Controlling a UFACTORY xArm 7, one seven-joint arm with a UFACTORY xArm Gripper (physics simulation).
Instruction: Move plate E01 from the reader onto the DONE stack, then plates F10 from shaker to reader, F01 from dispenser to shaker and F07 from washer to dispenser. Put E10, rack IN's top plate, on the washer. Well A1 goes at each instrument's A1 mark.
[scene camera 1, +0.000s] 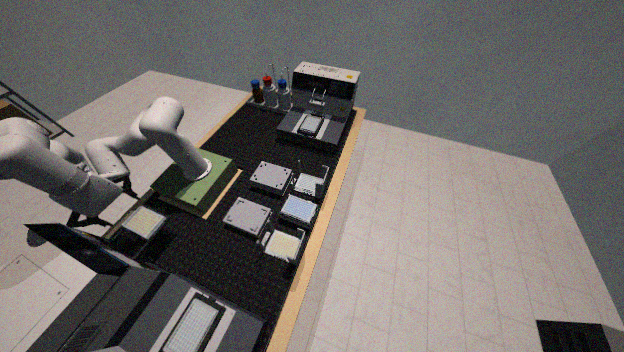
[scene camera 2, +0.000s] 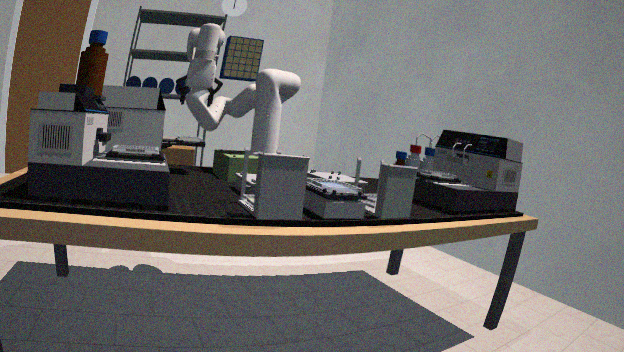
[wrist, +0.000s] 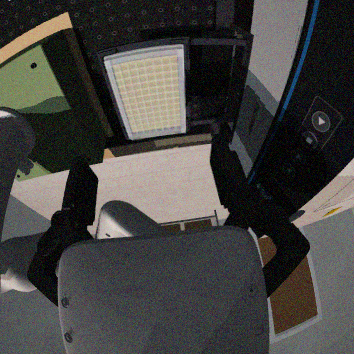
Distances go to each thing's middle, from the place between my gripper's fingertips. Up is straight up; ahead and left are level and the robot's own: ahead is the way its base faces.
Labels:
Now: the DONE rack (scene camera 2: 280, 186) 480 mm ahead of my hand, 170 mm below it and 100 mm to the left of it.

